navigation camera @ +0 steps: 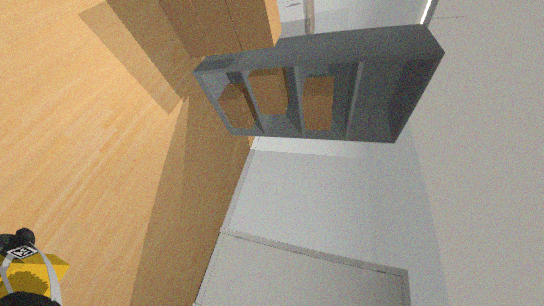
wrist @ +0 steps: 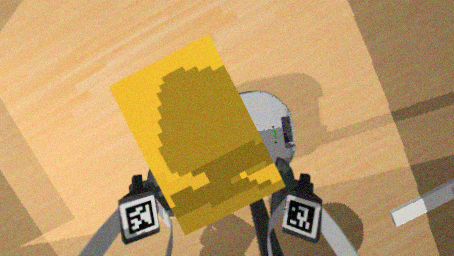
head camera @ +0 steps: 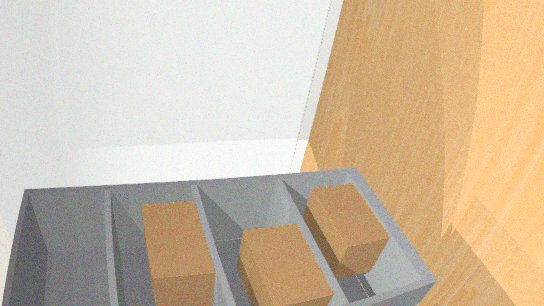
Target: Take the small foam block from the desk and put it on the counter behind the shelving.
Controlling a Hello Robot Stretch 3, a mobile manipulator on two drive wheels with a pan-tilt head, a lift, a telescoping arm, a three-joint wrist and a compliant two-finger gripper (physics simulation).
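Places are measured from the robot's base along level axes (x right, y back, z down), in centimetres.
Where they show: gripper, between the fingertips: [wrist: 220, 177].
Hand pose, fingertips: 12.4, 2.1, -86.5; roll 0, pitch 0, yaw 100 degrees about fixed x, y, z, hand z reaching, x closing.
After its pixels a point has its place, as x, y, z.
The small foam block is yellow and box-shaped [wrist: 197, 120] {17.2, 1.9, -91.1} [navigation camera: 57, 267] {18.5, -1.8, -90.9}. It sits between the two fingers of my gripper [wrist: 220, 187] {12.4, 2.1, -86.5} [navigation camera: 23, 250], which is shut on it and holds it above the wooden floor. The grey shelving [head camera: 108, 240] {73.3, -157.6, -143.5} [navigation camera: 354, 100] {56.9, -152.6, -143.5} appears sideways in the head and navigation views. Past it, at the top of the navigation view, a narrow strip of wood-coloured counter [navigation camera: 310, 17] {-5.4, -300.7, -91.0} shows beside white fronts; the shelving hides the rest. The desk does not show in these views.
Brown boxes [head camera: 177, 240] {71.9, -159.3, -111.7} [head camera: 285, 265] {51.5, -153.0, -68.3} [head camera: 345, 220] {71.4, -159.1, -27.0} [navigation camera: 318, 102] {59.9, -155.6, -113.8} stand in the shelving's compartments. More brown boxes [navigation camera: 220, 25] {-8.6, -141.5, -43.0} stand beyond it. A pale wall [head camera: 150, 75] {177.5, -157.5, -116.3} [navigation camera: 325, 195] {180.8, -147.2, -126.9} runs near the shelving. My round grey-and-white base [wrist: 267, 112] {8.5, 17.5, -16.0} shows below the block.
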